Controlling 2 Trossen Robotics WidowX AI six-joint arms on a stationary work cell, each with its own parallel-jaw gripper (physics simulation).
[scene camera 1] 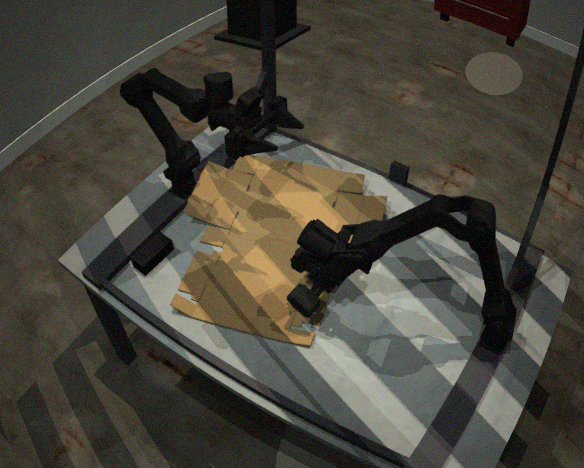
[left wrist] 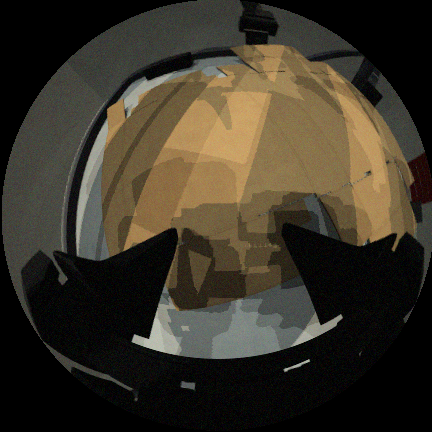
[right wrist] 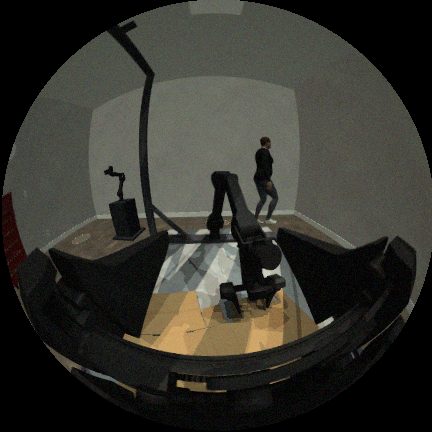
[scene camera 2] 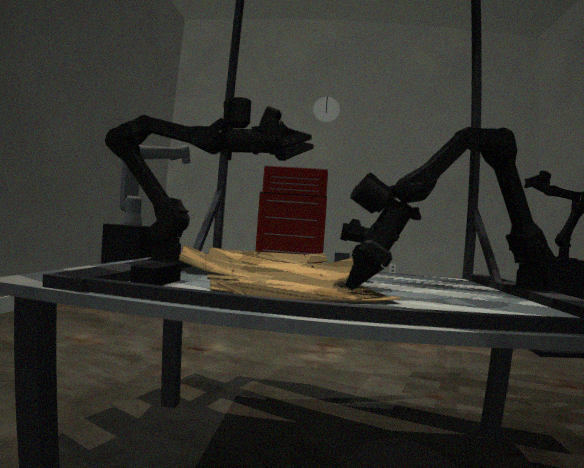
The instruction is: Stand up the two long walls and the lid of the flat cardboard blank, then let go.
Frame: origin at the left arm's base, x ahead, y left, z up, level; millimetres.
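Where they show: left gripper, between the fingertips: (left wrist: pixel 230 231) (right wrist: pixel 253 310) (scene camera 2: pixel 348 287); right gripper, between the fingertips: (scene camera 1: pixel 290 137) (right wrist: pixel 224 234) (scene camera 2: pixel 312 142); left arm's base, origin of its link: (scene camera 1: pixel 494 340) (right wrist: pixel 214 236) (scene camera 2: pixel 531 289); right arm's base, origin of its link: (scene camera 1: pixel 184 188) (scene camera 2: pixel 164 260).
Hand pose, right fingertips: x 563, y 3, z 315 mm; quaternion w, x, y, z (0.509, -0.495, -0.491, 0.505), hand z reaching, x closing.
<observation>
Things, the pixels of their centre, and the offset from my right fingertips. Level surfaces: height alone.
- black block, middle of its body: (scene camera 2: pixel 157 273) (scene camera 1: pixel 152 253) (left wrist: pixel 167 64) dx +266, dy +219, dz -317 mm
- table, height of its surface: dz -334 mm
- smaller block, middle of its body: (scene camera 1: pixel 399 172) (scene camera 2: pixel 341 260) dx -106, dy -371, dz -303 mm
The cardboard blank (scene camera 1: pixel 270 235) (scene camera 2: pixel 280 275) (left wrist: pixel 220 125) (right wrist: pixel 172 320) lies spread on the table, its panels mostly low and slightly bowed. Its left end tilts up a little in scene camera 2. No wall or lid stands upright. My left gripper (scene camera 1: pixel 311 309) (scene camera 2: pixel 352 286) (left wrist: pixel 230 231) (right wrist: pixel 253 310) is open and empty, pointing down low at the blank's near right part; its fingertips spread over the cardboard in its wrist view. Whether they touch it is hidden. My right gripper (scene camera 1: pixel 289 137) (scene camera 2: pixel 311 141) is open and empty, held level high above the blank's far left side.
A black block (scene camera 1: pixel 152 252) (scene camera 2: pixel 155 273) sits on the table (scene camera 1: pixel 360 385) left of the blank. A smaller block (scene camera 1: pixel 399 173) stands at the far edge. Dark upright posts (scene camera 1: pixel 269 65) (scene camera 2: pixel 476 75) rise at the table's back. A red cabinet (scene camera 2: pixel 292 215) stands behind.
</observation>
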